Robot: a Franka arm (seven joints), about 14 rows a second.
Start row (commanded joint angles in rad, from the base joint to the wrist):
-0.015, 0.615, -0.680, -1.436, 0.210, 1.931, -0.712
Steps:
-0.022, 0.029, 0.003, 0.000, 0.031, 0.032, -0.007
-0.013, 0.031, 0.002, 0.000, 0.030, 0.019, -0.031
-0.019, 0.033, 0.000, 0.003, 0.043, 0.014, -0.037
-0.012, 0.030, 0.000, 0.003, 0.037, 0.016, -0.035
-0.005, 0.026, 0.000, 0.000, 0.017, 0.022, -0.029
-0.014, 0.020, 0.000, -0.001, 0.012, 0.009, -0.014
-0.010, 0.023, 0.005, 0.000, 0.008, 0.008, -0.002
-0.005, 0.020, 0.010, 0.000, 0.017, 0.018, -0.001
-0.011, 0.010, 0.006, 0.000, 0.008, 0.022, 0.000
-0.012, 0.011, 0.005, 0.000, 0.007, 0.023, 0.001
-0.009, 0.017, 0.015, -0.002, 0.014, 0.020, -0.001
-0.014, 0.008, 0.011, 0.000, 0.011, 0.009, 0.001
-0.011, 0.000, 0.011, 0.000, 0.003, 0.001, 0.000
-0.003, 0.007, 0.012, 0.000, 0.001, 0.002, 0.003
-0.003, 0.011, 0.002, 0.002, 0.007, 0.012, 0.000
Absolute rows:
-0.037, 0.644, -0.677, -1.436, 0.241, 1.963, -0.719
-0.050, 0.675, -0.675, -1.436, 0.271, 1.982, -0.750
-0.069, 0.708, -0.675, -1.433, 0.314, 1.996, -0.787
-0.081, 0.738, -0.675, -1.430, 0.351, 2.012, -0.822
-0.086, 0.764, -0.675, -1.430, 0.368, 2.034, -0.851
-0.100, 0.784, -0.675, -1.431, 0.380, 2.043, -0.865
-0.110, 0.807, -0.670, -1.431, 0.388, 2.051, -0.867
-0.115, 0.827, -0.660, -1.431, 0.405, 2.069, -0.868
-0.126, 0.837, -0.654, -1.431, 0.413, 2.091, -0.868
-0.138, 0.848, -0.649, -1.431, 0.420, 2.114, -0.867
-0.147, 0.865, -0.634, -1.433, 0.434, 2.134, -0.868
-0.161, 0.873, -0.623, -1.433, 0.445, 2.143, -0.867
-0.172, 0.873, -0.612, -1.433, 0.448, 2.144, -0.867
-0.175, 0.880, -0.600, -1.433, 0.449, 2.146, -0.864
-0.178, 0.891, -0.598, -1.431, 0.456, 2.158, -0.864

